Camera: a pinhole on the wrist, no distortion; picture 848 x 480 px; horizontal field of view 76.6 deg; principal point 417.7 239.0 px. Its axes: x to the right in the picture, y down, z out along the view. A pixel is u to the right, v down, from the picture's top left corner.
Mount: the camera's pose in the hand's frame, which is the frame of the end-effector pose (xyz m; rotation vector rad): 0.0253 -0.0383 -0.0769 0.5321 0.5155 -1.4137
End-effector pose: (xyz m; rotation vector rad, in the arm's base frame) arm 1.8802 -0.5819 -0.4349 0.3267 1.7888 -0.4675
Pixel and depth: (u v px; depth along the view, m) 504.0 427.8 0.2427
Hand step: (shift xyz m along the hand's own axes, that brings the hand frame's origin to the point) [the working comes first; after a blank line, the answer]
In the camera's frame: 0.0390 0.0853 0.2427

0.1186 -0.2136 0.0912
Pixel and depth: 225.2 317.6 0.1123
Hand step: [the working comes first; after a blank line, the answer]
In the camera's frame: -0.0403 0.0164 0.1123

0.0404 -0.0761 0.0364
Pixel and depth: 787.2 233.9 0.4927
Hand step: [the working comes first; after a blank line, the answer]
In the camera's frame: 0.3391 -0.0047 0.4927

0.0606 -0.6102 0.0946
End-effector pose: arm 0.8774 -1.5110 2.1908 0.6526 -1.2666 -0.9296
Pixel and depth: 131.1 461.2 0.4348
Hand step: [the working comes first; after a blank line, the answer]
In the camera's frame: -0.2321 0.1800 0.4348

0.1927 -0.1161 0.4143
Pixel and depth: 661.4 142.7 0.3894
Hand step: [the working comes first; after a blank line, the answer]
In the camera's frame: 0.1768 -0.0698 0.3894

-0.0207 -0.4250 0.1131
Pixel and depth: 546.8 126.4 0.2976
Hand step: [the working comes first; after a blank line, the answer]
In the camera's frame: 0.0716 -0.0624 0.2976

-0.0245 -0.2853 0.1077
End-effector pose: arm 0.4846 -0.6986 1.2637 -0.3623 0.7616 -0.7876
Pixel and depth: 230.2 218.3 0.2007
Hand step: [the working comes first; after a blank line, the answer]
In the camera's frame: -0.0701 -0.0077 0.2007

0.0154 -0.1104 0.1230
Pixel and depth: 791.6 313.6 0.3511
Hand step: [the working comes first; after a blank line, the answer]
In the camera's frame: 0.2445 0.0488 0.3511

0.1026 -0.4438 0.0456
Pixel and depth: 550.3 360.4 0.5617
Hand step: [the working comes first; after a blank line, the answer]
In the camera's frame: 0.1387 0.1270 0.5617

0.1754 -0.4874 0.2790
